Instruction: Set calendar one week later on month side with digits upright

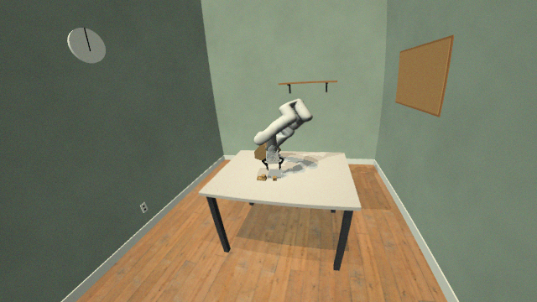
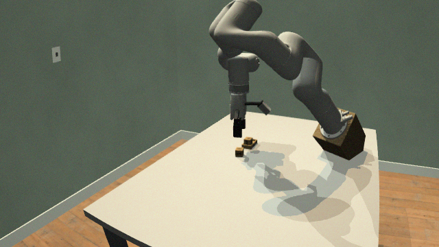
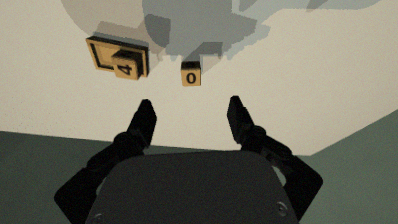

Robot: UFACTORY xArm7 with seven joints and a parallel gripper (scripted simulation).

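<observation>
My gripper is now 90 mm above the digit cube. Round my hand: wooden calendar tray: 110 mm to the right, 100 mm below.
</observation>
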